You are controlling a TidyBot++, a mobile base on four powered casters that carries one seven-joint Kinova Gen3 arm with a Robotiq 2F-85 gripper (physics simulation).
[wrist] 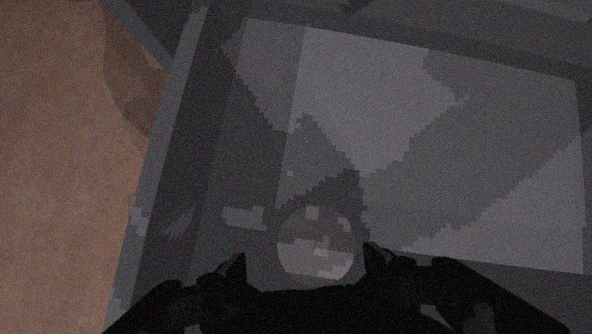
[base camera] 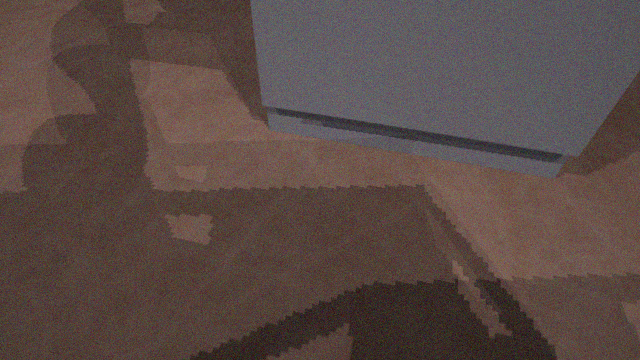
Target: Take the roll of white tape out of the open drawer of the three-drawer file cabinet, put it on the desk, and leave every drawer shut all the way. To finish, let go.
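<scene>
The roll of white tape lies inside the open drawer in the wrist view, at the lower middle, partly in shadow. My gripper is open. Its two black fingertips show on the left and right of the roll with a gap on each side; how far above the roll they are is hard to tell. The lower edge of the roll looks cut off flat. The grey-blue file cabinet stands at the upper right in the base camera view; the gripper and the tape do not show there. The desk does not show in either view.
Brown floor shows left of the drawer in the wrist view and in front of the cabinet in the base camera view. Dark shadows fall across the floor and the drawer's inside. The drawer's side wall stands close to the left finger.
</scene>
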